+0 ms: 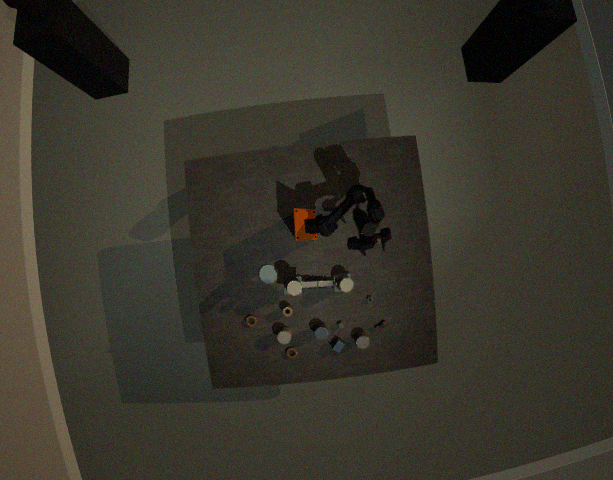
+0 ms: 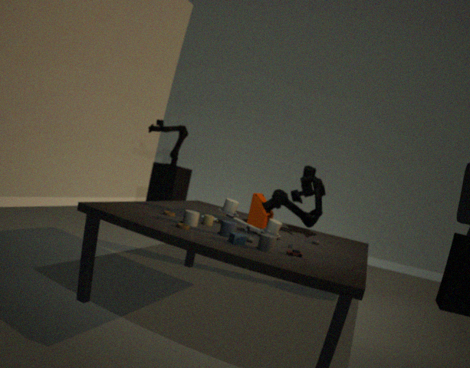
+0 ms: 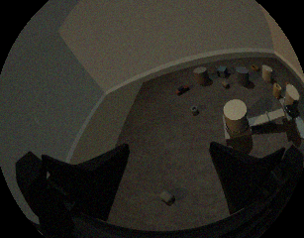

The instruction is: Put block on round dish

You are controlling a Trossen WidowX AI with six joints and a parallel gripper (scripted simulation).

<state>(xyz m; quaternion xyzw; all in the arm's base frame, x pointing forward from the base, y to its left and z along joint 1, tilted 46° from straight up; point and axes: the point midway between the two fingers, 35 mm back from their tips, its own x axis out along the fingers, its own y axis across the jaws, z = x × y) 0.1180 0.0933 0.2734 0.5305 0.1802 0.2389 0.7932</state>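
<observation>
Right now my gripper tip is 180 mm above the bluish block, 150 mm short of it and 120 mm to the left of it. Round my gripper tip: blue cylinder (390 mm ahead, 270 mm to the right, 180 mm below); toy (410 mm ahead, 210 mm below, 70 mm to the left); balance (260 mm to the right, 200 mm below, 150 mm ahead).
</observation>
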